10 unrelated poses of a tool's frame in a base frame.
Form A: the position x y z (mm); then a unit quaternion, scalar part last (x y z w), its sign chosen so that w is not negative.
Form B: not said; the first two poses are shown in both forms.
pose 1, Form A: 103.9 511.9 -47.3 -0.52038 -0.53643 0.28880 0.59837
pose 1, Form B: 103.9 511.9 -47.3 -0.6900 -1.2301 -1.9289
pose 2, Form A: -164.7 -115.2 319.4 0.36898 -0.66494 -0.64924 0.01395
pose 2, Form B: -164.7 -115.2 319.4 2.5654 -0.5209 -1.7523
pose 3, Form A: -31.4 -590.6 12.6 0.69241 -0.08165 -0.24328 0.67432
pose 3, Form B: -31.4 -590.6 12.6 -0.2428 -0.4634 1.5397
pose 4, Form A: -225.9 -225.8 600.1 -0.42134 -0.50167 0.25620 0.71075
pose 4, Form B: -225.9 -225.8 600.1 -0.1589 -1.1917 -1.1781
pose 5, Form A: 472.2 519.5 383.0 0.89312 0.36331 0.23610 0.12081
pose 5, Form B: 472.2 519.5 383.0 -0.7586 0.5346 3.0902
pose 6, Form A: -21.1 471.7 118.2 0.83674 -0.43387 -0.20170 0.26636
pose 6, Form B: -21.1 471.7 118.2 0.8512 -0.6049 2.8062
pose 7, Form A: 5.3 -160.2 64.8 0.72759 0.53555 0.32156 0.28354
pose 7, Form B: 5.3 -160.2 64.8 -1.2184 0.8814 3.0342
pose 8, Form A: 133.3 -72.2 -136.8 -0.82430 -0.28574 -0.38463 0.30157
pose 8, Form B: 133.3 -72.2 -136.8 -0.9151 0.4800 -2.2003
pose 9, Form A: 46.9 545.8 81.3 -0.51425 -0.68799 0.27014 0.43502
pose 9, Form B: 46.9 545.8 81.3 -1.7643 -1.0684 -2.9837
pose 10, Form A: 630.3 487.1 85.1 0.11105 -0.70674 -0.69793 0.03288
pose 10, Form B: 630.3 487.1 85.1 3.0280 -0.2029 -1.5949
